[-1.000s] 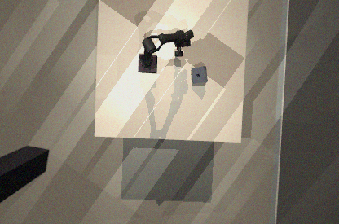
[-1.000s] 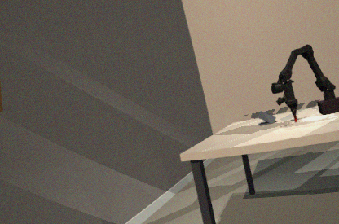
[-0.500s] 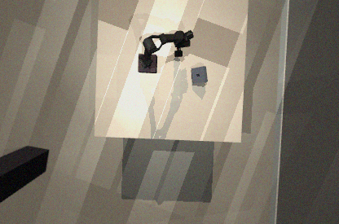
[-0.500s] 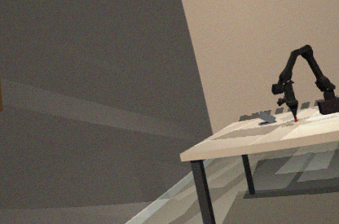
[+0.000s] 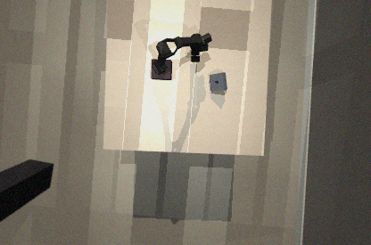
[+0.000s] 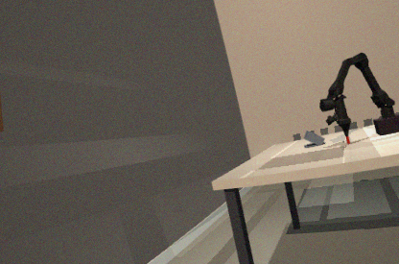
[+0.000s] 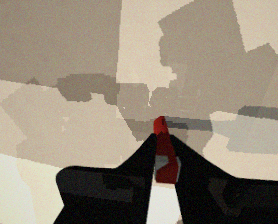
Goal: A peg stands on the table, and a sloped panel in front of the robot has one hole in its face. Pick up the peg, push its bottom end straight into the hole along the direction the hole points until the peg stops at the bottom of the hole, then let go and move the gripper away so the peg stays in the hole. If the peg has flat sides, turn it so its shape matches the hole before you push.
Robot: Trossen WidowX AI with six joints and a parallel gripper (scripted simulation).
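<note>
The grey-blue sloped panel is 220 mm ahead of my gripper tip and 200 mm to the right of it. From my gripper tip the other things lie so: red peg: 20 mm above.
</note>
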